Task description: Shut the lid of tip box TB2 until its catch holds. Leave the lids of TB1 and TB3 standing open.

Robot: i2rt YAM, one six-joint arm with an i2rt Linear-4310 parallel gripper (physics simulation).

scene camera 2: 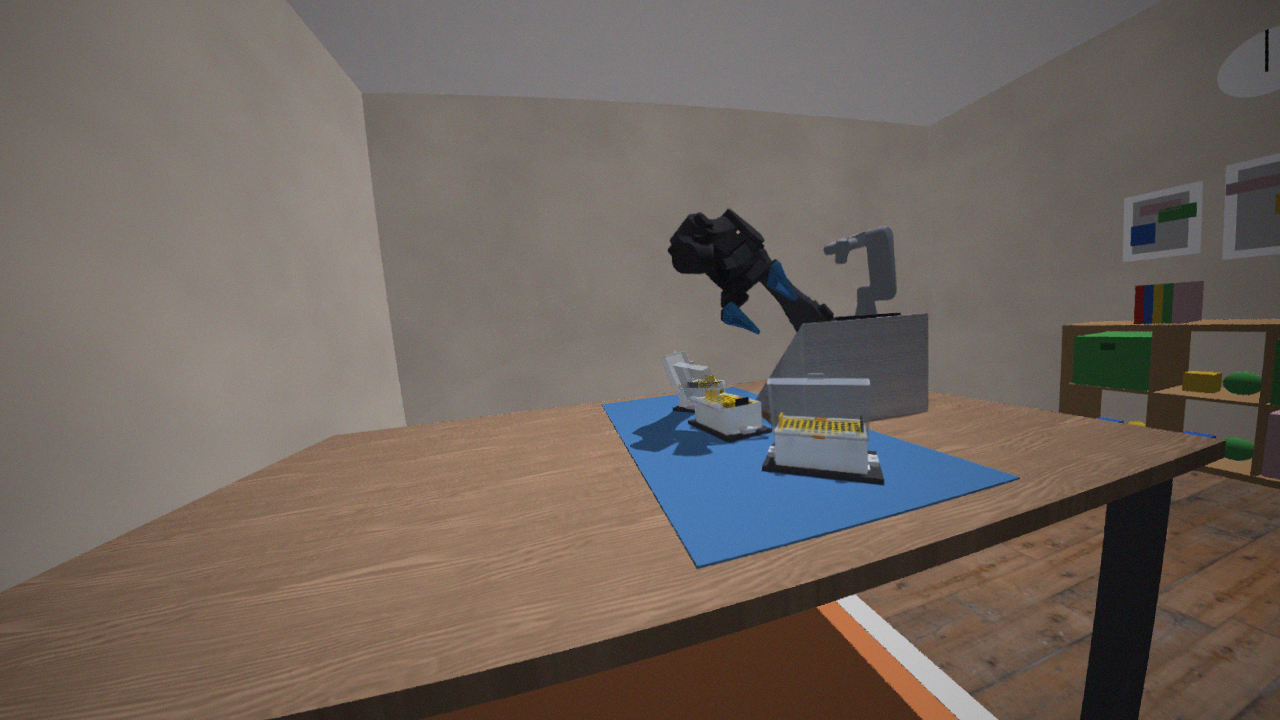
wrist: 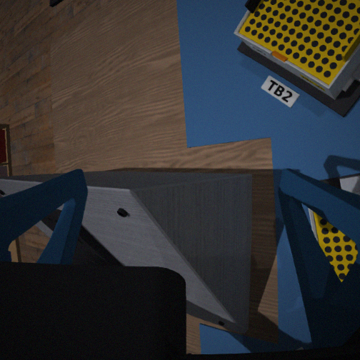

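Pixels of known places: gripper, between the fingertips: [scene camera 2: 778, 316]; arm's base, origin of its link: [scene camera 2: 839, 359].
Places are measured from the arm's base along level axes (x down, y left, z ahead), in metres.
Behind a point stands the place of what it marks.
Note:
In the wrist view, tip box TB2 [wrist: 300, 40] is at the top right, with its yellow rack exposed, orange catch tab and dark base; its label [wrist: 280, 91] is readable. Its lid does not show there. In the scene view, a near box [scene camera 2: 820, 447] {x 0.074, y 0.302, z 0.258 m} has its clear lid [scene camera 2: 819, 395] {x -0.011, y 0.337, z 0.281 m} upright. A middle box [scene camera 2: 726, 416] {x 0.070, y 0.109, z 0.324 m} and a far box [scene camera 2: 693, 394] {x 0.035, y 0.041, z 0.368 m} stand behind, the far one with its lid [scene camera 2: 677, 371] {x -0.013, y 0.015, z 0.393 m} tilted back. I cannot tell which is TB2 there. My gripper [scene camera 2: 775, 315] {x -0.114, y 0.122, z 0.215 m} [wrist: 182, 179] is wide open and empty, above the boxes.
The grey pedestal [scene camera 2: 859, 367] {x 0.003, y 0.106, z 0.034 m} [wrist: 215, 225] stands right of the middle box in the scene view and lies below the fingers in the wrist view. Another yellow rack [wrist: 340, 250] shows partly behind the right finger. The boxes stand on a blue mat [scene camera 2: 716, 510] {x 0.115, y 0.350, z 0.431 m} [wrist: 215, 100].

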